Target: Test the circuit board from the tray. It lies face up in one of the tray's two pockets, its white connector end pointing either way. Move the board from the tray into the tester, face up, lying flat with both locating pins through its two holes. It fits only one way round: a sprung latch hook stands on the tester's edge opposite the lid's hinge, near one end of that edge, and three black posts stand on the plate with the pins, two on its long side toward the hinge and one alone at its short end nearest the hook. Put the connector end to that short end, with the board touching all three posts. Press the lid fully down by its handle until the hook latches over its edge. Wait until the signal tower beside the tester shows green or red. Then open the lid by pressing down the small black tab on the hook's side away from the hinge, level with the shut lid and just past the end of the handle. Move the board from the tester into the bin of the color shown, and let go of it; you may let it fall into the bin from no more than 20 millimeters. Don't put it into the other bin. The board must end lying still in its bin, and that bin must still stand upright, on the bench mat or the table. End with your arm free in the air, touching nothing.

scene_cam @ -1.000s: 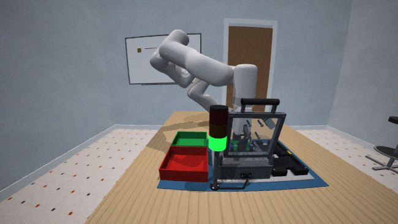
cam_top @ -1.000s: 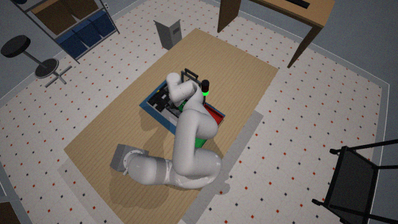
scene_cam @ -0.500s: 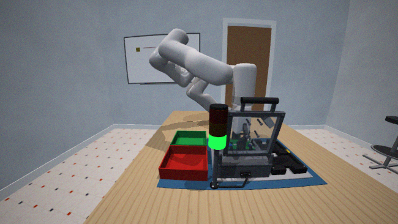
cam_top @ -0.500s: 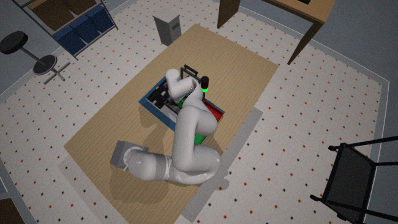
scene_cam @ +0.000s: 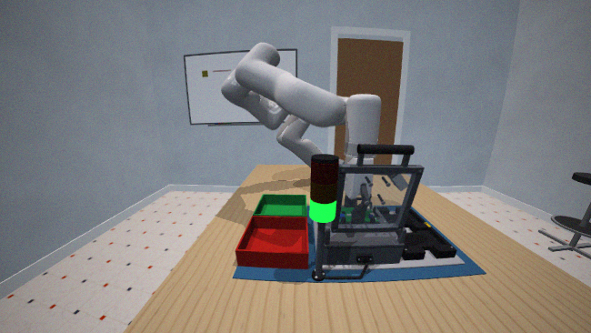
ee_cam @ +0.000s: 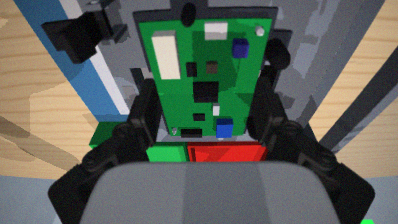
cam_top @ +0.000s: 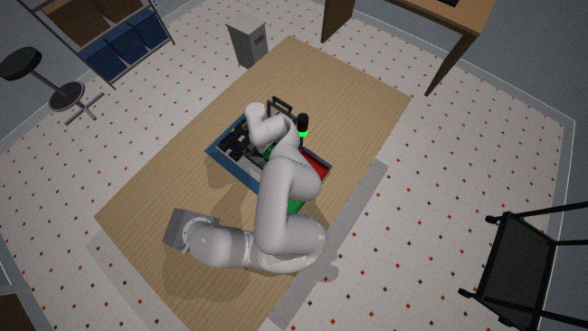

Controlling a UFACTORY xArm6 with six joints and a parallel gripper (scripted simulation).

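My hand is 1 cm above the green circuit board. Also, from my hand: clear lid 11 cm ahead, 3 cm to the right, 10 cm above; then black latch hook 5 cm behind, 7 cm to the left, 1 cm above; then plate 1 cm ahead, 1 cm below.
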